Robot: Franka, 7 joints.
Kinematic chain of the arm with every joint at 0, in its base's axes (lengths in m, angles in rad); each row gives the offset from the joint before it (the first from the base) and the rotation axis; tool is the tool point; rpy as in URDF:
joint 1: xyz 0 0 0.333 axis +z
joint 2: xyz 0 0 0 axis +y
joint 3: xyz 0 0 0.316 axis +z
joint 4: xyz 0.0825 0 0 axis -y
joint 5: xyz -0.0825 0 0.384 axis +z
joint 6: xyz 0 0 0 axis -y
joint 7: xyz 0.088 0 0 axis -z
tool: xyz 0 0 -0.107 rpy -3.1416 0 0
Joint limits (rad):
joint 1: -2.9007..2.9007
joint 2: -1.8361..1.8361
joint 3: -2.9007..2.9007
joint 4: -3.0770..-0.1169
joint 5: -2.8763..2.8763
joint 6: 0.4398..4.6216
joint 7: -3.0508..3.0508
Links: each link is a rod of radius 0.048 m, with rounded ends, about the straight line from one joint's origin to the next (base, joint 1, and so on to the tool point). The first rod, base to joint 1, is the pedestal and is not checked.
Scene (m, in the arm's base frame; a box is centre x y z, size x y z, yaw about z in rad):
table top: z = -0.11
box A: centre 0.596 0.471 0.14 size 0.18 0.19 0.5 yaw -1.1
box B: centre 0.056 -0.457 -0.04 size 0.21 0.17 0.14 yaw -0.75
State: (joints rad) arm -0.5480 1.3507 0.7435 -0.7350 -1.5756 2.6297 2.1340
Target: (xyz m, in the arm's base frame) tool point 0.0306 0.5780 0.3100
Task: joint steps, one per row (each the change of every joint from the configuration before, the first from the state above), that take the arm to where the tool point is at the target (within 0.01 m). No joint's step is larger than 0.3 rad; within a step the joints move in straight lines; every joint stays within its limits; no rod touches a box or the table.
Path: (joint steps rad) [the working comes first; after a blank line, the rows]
Joints at the target: 0.1934 1.2764 1.3569 -2.0860 -1.7352 2.8887 2.1340
Straight joint move there: touches box A.

1: 0.2141 -0.0636 0.2475 0.1002 -0.1368 0.2073 0.0819
2: 0.2141 -0.0636 0.2474 0.1001 -0.1367 0.2073 0.0820
3: 0.2142 -0.0637 0.2475 0.1002 -0.1368 0.2073 0.0819
4: 0.2141 -0.0636 0.2474 0.1001 -0.1367 0.2074 0.0820
5: 0.2141 -0.0636 0.2475 0.1002 -0.1368 0.2073 0.0819
6: -0.0470 0.0348 -0.0891 -0.2645 0.0749 -0.1111 -0.0585
7: -0.0471 0.0349 -0.0892 -0.2646 0.0749 -0.1111 -0.0586
8: -0.0470 0.0348 -0.0891 -0.2645 0.0749 -0.1111 -0.0585
9: -0.0470 0.0348 -0.0891 -0.2646 0.0749 -0.1111 -0.0585
10: -0.0470 0.0349 -0.0891 -0.2645 0.0749 -0.1111 -0.0585
11: -0.0470 0.0348 -0.0892 -0.2645 0.0748 -0.1111 -0.0586
12: -0.0471 0.0348 -0.0891 -0.2646 0.0749 -0.1110 -0.0585

